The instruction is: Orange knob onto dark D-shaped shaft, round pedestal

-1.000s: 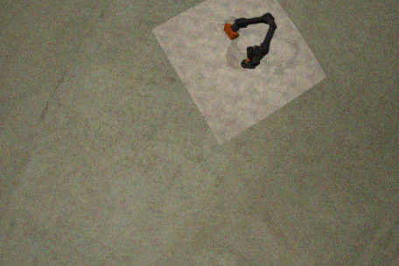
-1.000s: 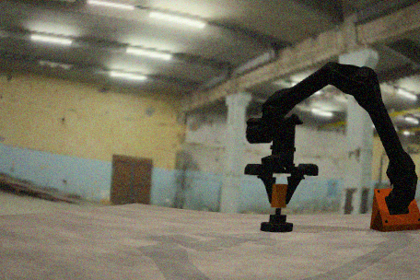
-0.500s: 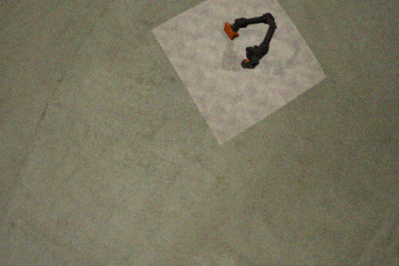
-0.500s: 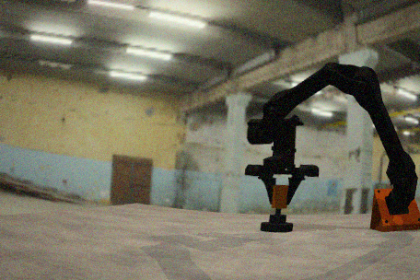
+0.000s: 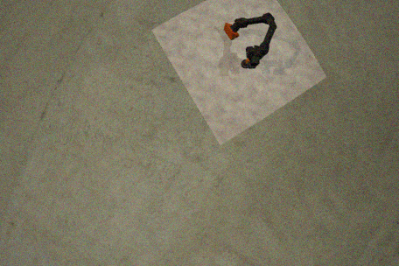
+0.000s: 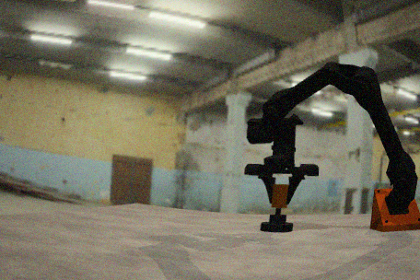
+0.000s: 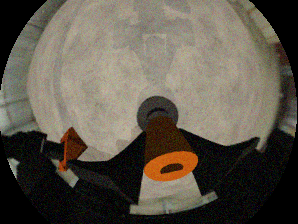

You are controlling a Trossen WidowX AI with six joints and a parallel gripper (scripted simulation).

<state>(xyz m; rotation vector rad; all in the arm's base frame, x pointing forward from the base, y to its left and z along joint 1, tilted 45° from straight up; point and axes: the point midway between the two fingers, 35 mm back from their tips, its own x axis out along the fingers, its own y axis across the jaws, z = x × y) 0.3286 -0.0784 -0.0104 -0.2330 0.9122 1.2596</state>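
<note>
The orange knob lies 20 mm above my gripper tip. From my gripper tip the other things lie so: round dark pedestal: 40 mm below.
</note>
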